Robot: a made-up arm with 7 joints. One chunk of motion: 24 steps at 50 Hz.
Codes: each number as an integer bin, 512 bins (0 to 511) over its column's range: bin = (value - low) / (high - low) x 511, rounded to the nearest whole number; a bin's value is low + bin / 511 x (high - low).
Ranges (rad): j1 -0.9..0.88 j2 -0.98..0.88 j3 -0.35..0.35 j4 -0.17..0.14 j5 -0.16..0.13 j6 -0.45..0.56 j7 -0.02..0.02
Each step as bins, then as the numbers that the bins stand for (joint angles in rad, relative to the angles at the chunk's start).
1 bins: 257 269 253 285 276 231 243
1 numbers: -0.0048 -0.0009 -0.0034 0.0029 -0.0034 0.0066 -0.0010
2 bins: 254 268 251 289 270 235 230
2 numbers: -0.0152 -0.0045 -0.0062 0.0053 -0.0068 0.0145 -0.0020
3 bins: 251 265 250 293 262 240 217
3 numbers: -0.0257 -0.0154 -0.0075 0.0077 -0.0113 0.0244 -0.0030
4 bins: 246 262 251 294 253 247 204
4 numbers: -0.0431 -0.0263 -0.0062 0.0084 -0.0164 0.0382 -0.0040
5 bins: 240 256 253 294 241 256 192
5 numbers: -0.0640 -0.0482 -0.0034 0.0084 -0.0232 0.0560 -0.0050
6 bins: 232 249 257 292 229 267 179
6 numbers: -0.0919 -0.0737 0.0021 0.0071 -0.0300 0.0777 -0.0060
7 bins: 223 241 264 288 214 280 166
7 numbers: -0.1232 -0.1028 0.0116 0.0047 -0.0386 0.1034 -0.0070
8 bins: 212 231 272 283 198 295 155
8 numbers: -0.1615 -0.1392 0.0226 0.0017 -0.0476 0.1331 -0.0079
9 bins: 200 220 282 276 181 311 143
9 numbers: -0.2033 -0.1792 0.0363 -0.0026 -0.0573 0.1647 -0.0088
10 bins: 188 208 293 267 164 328 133
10 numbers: -0.2451 -0.2229 0.0514 -0.0080 -0.0669 0.1983 -0.0096
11 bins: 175 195 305 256 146 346 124
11 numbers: -0.2904 -0.2702 0.0678 -0.0147 -0.0771 0.2339 -0.0103
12 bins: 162 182 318 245 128 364 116
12 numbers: -0.3357 -0.3175 0.0856 -0.0214 -0.0874 0.2695 -0.0109
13 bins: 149 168 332 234 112 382 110
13 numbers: -0.3810 -0.3685 0.1048 -0.0280 -0.0964 0.3050 -0.0114
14 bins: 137 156 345 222 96 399 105
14 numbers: -0.4228 -0.4122 0.1226 -0.0353 -0.1055 0.3386 -0.0118
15 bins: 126 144 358 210 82 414 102
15 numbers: -0.4611 -0.4559 0.1404 -0.0426 -0.1135 0.3683 -0.0120
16 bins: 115 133 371 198 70 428 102
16 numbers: -0.4994 -0.4959 0.1582 -0.0499 -0.1203 0.3959 -0.0120
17 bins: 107 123 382 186 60 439 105
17 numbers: -0.5273 -0.5323 0.1733 -0.0572 -0.1259 0.4177 -0.0118
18 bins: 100 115 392 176 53 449 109
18 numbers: -0.5517 -0.5614 0.1870 -0.0632 -0.1299 0.4375 -0.0115
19 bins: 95 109 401 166 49 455 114
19 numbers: -0.5691 -0.5832 0.1993 -0.0693 -0.1322 0.4493 -0.0111
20 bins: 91 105 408 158 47 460 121
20 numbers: -0.5830 -0.5978 0.2089 -0.0741 -0.1333 0.4592 -0.0105
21 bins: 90 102 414 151 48 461 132
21 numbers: -0.5865 -0.6087 0.2171 -0.0784 -0.1328 0.4612 -0.0097
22 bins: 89 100 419 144 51 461 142
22 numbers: -0.5900 -0.6160 0.2240 -0.0826 -0.1311 0.4612 -0.0089
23 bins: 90 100 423 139 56 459 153
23 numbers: -0.5865 -0.6160 0.2295 -0.0857 -0.1282 0.4572 -0.0080
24 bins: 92 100 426 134 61 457 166
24 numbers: -0.5795 -0.6160 0.2336 -0.0887 -0.1254 0.4533 -0.0070
